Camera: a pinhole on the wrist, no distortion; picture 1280 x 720 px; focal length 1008.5 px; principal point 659.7 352.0 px. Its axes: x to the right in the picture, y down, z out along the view. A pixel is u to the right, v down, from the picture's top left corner.
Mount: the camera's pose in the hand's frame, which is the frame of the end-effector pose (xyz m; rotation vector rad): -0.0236 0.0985 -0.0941 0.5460 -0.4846 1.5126
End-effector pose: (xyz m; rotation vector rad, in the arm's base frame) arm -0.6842 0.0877 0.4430 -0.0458 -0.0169 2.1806
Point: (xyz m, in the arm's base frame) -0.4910 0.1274 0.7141
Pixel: 639.0 526.4
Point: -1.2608 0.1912 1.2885
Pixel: outside the picture
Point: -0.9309 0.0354 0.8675
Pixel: outside the picture
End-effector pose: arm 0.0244 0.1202 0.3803 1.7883 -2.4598 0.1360
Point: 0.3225 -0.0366 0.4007
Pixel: outside the picture
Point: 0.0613 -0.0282 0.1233
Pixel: 877.1 94.3
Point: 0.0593 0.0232 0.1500
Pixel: 880.9 186.0
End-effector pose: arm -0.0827 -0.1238 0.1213 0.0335 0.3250 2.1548
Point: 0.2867 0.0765 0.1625
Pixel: 139.7 444.6
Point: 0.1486 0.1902 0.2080
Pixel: 311.3 102.1
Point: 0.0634 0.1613 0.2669
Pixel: 510.7 43.3
